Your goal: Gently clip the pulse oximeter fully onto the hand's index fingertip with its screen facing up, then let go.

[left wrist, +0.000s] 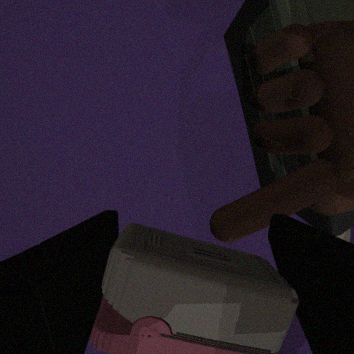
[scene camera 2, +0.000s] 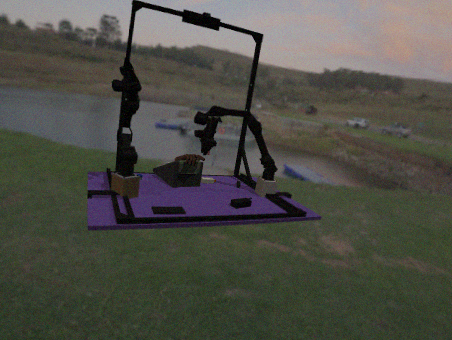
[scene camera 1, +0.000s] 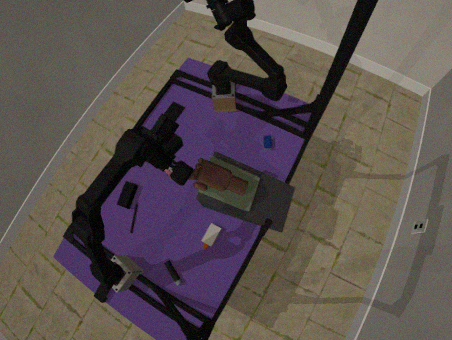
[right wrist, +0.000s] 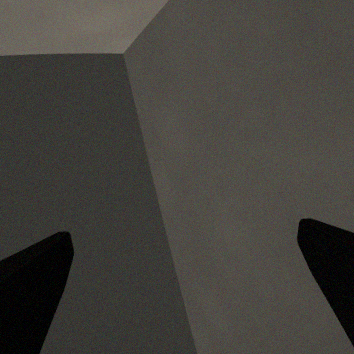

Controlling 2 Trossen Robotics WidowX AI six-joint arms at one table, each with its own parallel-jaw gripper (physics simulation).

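Seen in the pictures: left gripper, between the fingertips: [left wrist: 194,223] [scene camera 2: 203,154] [scene camera 1: 175,166]; right gripper, between the fingertips: [scene camera 2: 128,62] [right wrist: 186,236]; left arm's base, origin of its link: [scene camera 2: 267,179] [scene camera 1: 115,273]; right arm's base, origin of its link: [scene camera 2: 126,174] [scene camera 1: 223,88].
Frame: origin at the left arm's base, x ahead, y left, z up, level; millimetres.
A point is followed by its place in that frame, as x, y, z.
The brown hand [scene camera 1: 219,176] @[516, -114, 78] [scene camera 2: 190,159] @[508, -22, 77] [left wrist: 335,75] @[510, -49, 98] lies on a green pad on a dark sloped stand [scene camera 1: 276,200] @[590, -316, -57] [scene camera 2: 175,173] @[582, -35, -17]. Its index finger [left wrist: 270,210] sticks out past the stand's edge. My left gripper [scene camera 1: 172,170] @[449, 17, 124] [scene camera 2: 207,149] @[449, 17, 124] [left wrist: 194,223] @[449, 17, 124] is shut on the pulse oximeter [scene camera 1: 168,171] @[420, 9, 158] [left wrist: 200,295] @[440, 18, 156], a grey and pink clip, raised above the table. In the left wrist view the index fingertip shows just beyond the oximeter's upper edge; whether they touch cannot be told. The oximeter's screen is not clearly seen. My right gripper [right wrist: 186,236] @[902, 201, 543] is open and empty, away from the hand.
A blue item [scene camera 1: 268,142] @[786, -153, -73], a white box with an orange part [scene camera 1: 211,234] @[340, -186, -77], a dark cylinder [scene camera 1: 172,271] @[132, -151, -81], a thin pen [scene camera 1: 134,218] @[191, 121, -98], a black box [scene camera 1: 127,194] @[252, 204, -72] [scene camera 2: 241,202] @[259, 238, -74] and a flat black pad [scene camera 2: 168,210] @[659, 325, -97] lie on the purple table. Black frame bars edge the table.
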